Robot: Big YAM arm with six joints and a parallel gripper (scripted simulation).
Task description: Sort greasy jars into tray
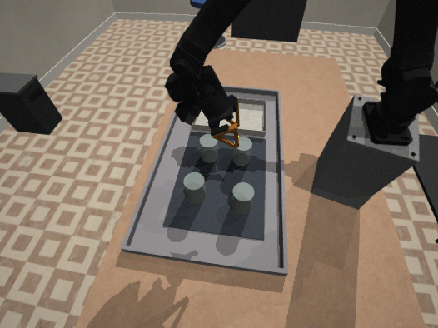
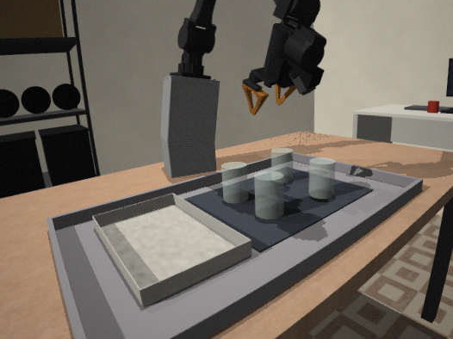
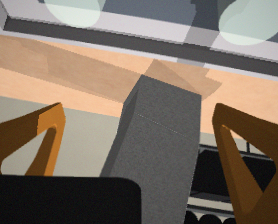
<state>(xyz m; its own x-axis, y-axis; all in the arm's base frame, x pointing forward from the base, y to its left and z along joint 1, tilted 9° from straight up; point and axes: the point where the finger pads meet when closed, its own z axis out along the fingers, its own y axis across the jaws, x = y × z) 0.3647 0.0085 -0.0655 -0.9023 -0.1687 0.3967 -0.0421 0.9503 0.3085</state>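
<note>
Now: hand 50 mm short of the rimmed steel table top, 110 mm to the left of it and 230 mm above it. From my hand the other things lie so: pale tray: 30 mm ahead, 330 mm to the right, 220 mm below; then dark drying mat: 40 mm ahead, 10 mm to the right, 230 mm below.
</note>
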